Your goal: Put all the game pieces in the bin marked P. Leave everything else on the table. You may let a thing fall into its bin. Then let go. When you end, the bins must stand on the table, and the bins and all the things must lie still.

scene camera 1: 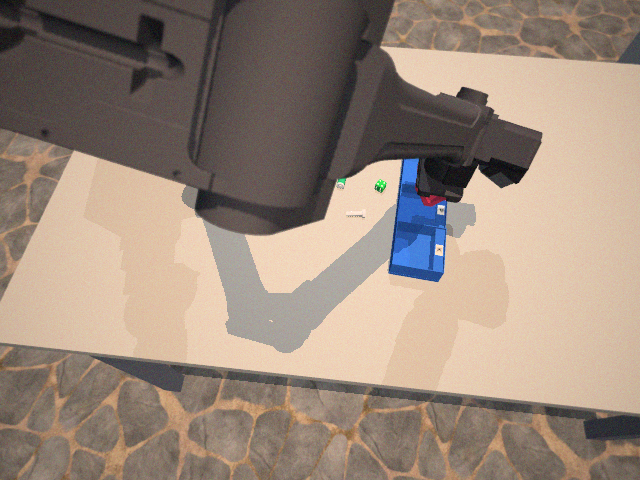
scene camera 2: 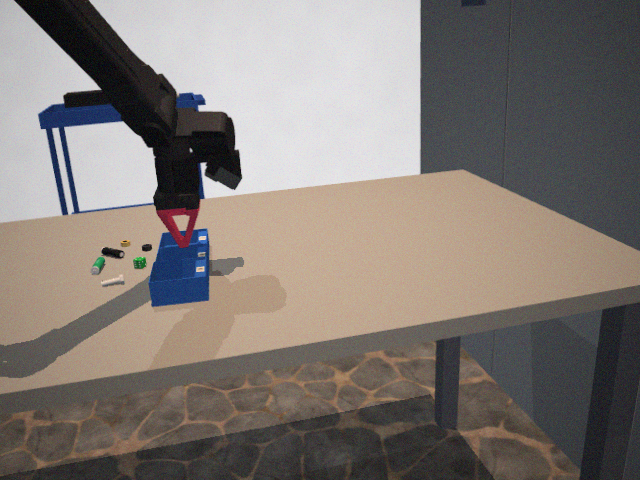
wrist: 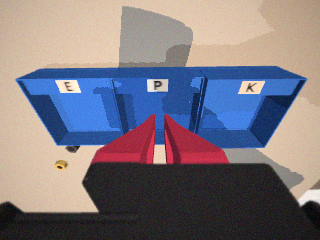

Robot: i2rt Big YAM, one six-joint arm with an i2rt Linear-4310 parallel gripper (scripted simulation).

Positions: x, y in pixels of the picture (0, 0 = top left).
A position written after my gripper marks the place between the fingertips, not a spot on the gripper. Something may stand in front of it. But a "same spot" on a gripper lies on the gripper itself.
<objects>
my gripper: scene camera 1; scene camera 2; wrist 159, 119
same spot on my gripper: [scene camera 1: 432, 200] = [scene camera 2: 184, 238]
</objects>
